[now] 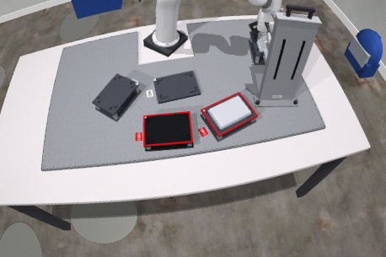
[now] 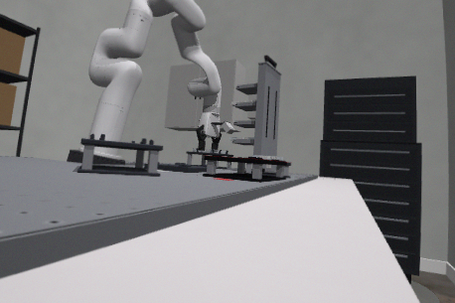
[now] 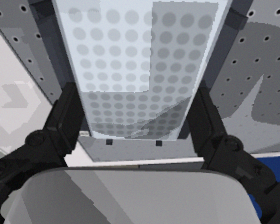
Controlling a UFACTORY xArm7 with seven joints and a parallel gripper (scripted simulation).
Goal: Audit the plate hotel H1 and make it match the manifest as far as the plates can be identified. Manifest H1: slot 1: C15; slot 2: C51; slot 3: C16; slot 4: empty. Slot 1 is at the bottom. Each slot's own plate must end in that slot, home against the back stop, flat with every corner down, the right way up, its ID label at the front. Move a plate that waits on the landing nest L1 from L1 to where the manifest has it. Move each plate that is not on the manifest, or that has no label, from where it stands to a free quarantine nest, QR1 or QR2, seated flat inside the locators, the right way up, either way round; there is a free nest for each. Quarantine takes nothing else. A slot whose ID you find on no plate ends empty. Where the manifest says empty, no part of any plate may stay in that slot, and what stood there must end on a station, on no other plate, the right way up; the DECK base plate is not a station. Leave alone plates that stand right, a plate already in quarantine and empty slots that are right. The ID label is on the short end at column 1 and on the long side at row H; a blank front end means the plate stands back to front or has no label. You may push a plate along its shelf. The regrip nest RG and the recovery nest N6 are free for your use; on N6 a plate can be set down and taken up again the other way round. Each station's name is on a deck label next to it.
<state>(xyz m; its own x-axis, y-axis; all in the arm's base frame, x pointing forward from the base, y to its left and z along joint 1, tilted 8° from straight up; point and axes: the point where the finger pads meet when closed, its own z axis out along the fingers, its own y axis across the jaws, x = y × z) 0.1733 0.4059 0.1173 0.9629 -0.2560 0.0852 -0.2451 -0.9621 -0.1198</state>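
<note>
The RG label is 90 mm behind my hand, 80 mm below it and 20 mm to the left of it. Round my hand: H1 label: 160 mm ahead, 80 mm below, 60 mm to the left; white plate: 300 mm ahead, 280 mm to the right, 30 mm below; plate labelled C16: 180 mm ahead, 180 mm above, 50 mm to the right.
</note>
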